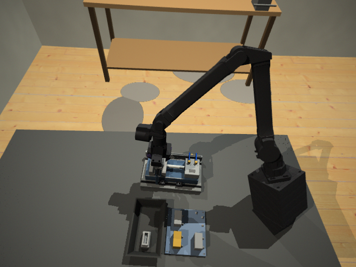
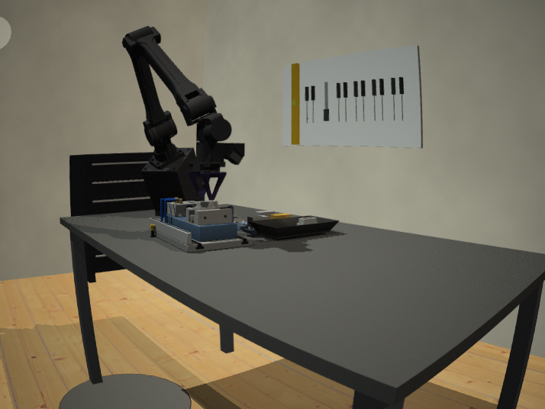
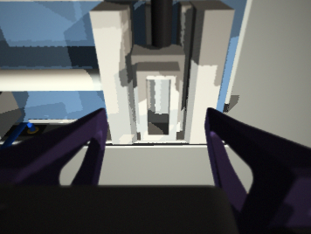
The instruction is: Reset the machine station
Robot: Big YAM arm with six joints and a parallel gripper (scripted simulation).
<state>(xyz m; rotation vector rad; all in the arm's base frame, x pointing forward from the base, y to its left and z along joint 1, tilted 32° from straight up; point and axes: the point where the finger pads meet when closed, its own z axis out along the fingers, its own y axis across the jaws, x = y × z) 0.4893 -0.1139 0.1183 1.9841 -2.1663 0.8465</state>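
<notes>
Right now my hand is 3 cm past the moving jaw, 1 cm to the right of it and 5 cm above it. Round my hand: fixed jaw 3 cm ahead, 5 cm below; work stop rod 1 cm ahead, 5 cm to the left, 4 cm below; vise 6 cm behind, 1 cm to the left, 9 cm below.
</notes>
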